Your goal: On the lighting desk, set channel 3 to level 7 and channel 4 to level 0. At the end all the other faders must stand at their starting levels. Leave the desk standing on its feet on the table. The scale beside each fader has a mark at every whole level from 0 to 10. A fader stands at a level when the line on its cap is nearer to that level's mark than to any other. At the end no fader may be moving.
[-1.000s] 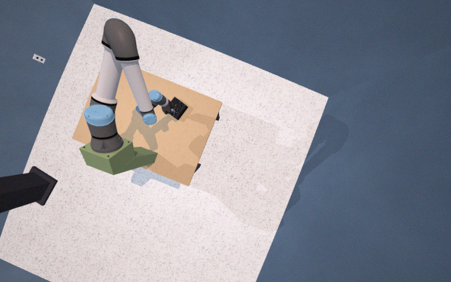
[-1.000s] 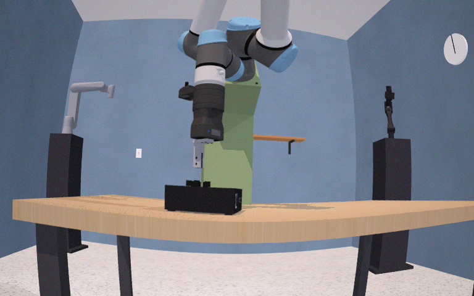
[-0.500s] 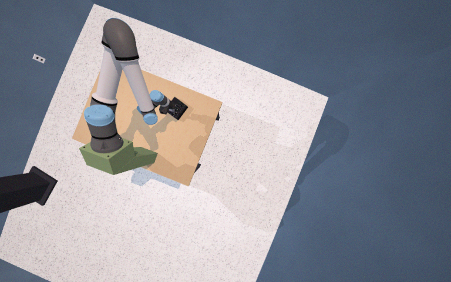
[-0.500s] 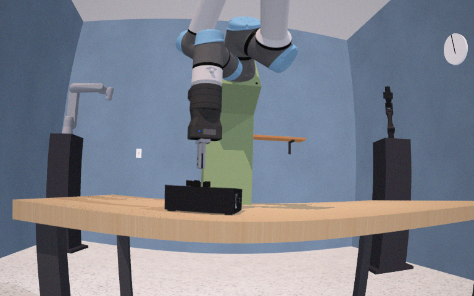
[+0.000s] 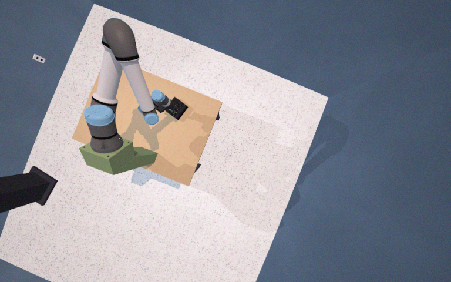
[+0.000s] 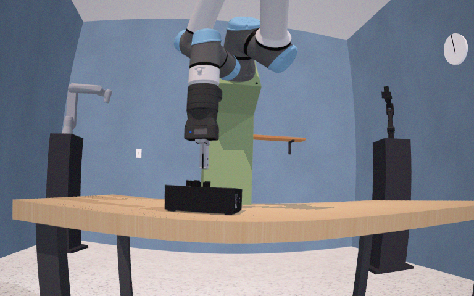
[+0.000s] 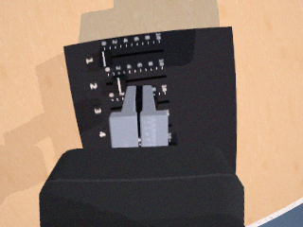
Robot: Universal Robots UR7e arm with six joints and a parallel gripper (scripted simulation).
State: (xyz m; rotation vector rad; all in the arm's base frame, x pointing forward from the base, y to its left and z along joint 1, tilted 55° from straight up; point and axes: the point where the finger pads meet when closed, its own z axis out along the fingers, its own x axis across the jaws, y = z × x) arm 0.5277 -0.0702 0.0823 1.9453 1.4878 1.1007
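My hand is 5 cm above the channel 3 cap, 1 cm to the right of it and 1 cm short of it. The rest, counted from my hand: channel 4 cap 5 cm below, 3 cm ahead, 2 cm to the right; channel 2 cap 5 cm below, 1 cm to the right, 1 cm behind; channel 1 cap 5 cm below, 3 cm behind, 2 cm to the right.
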